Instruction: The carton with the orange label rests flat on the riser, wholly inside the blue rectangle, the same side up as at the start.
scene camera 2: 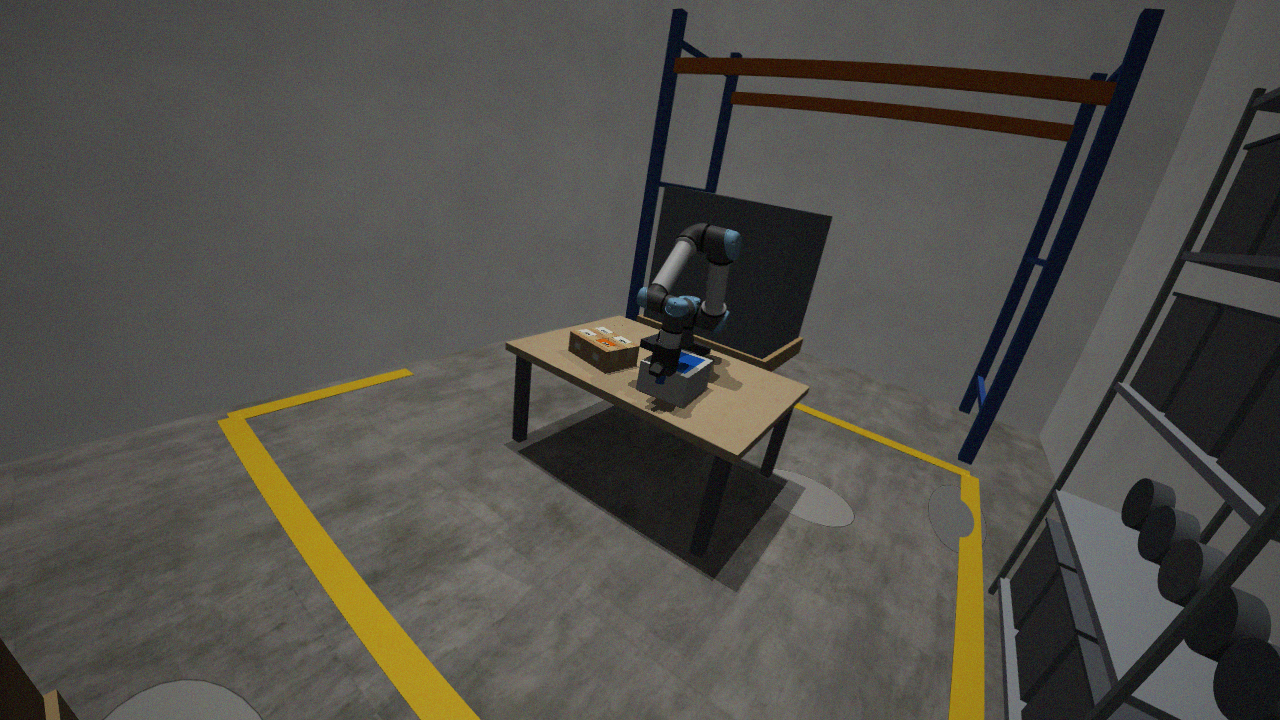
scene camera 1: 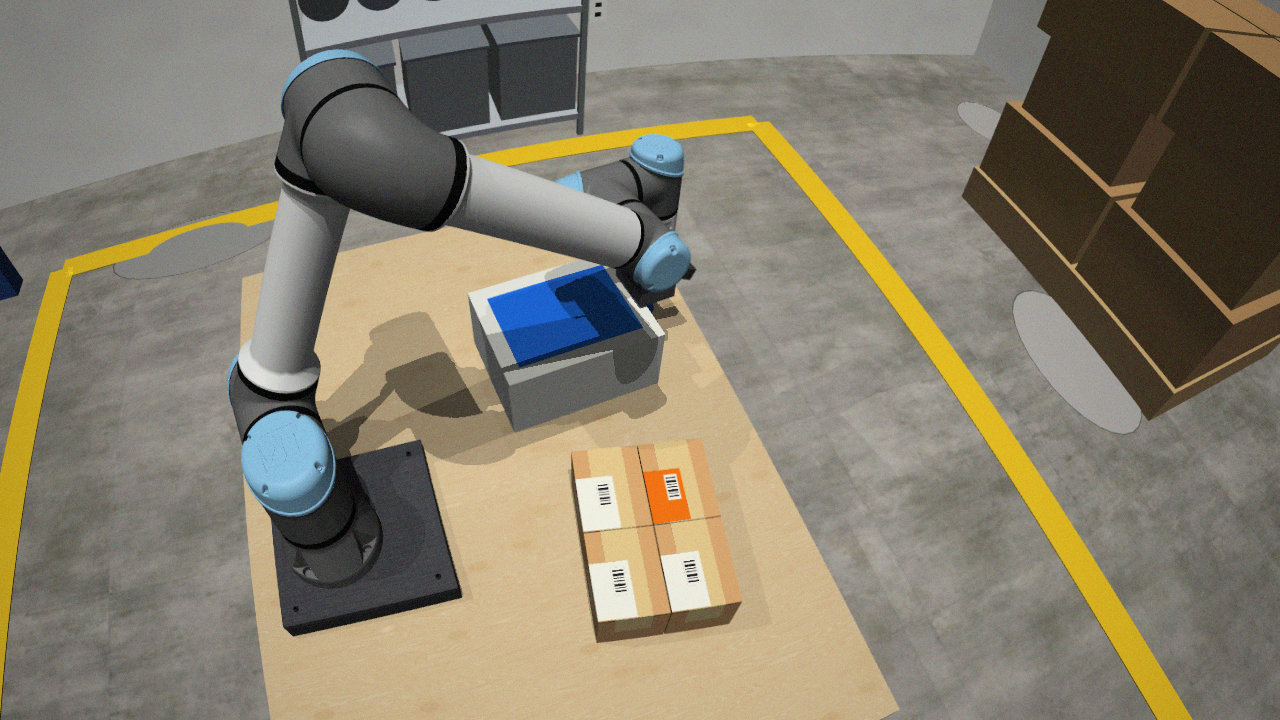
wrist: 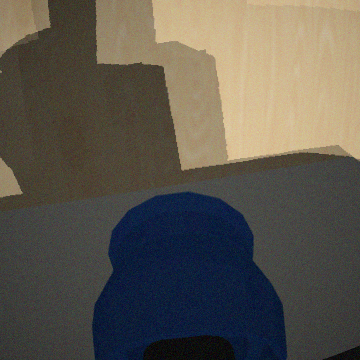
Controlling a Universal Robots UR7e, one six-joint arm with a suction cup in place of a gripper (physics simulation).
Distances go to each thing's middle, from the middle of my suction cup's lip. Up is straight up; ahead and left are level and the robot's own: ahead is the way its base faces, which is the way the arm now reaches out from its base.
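Relative to the grey riser (wrist: 296, 214), my suction cup is 20 mm above it and 140 mm past it.
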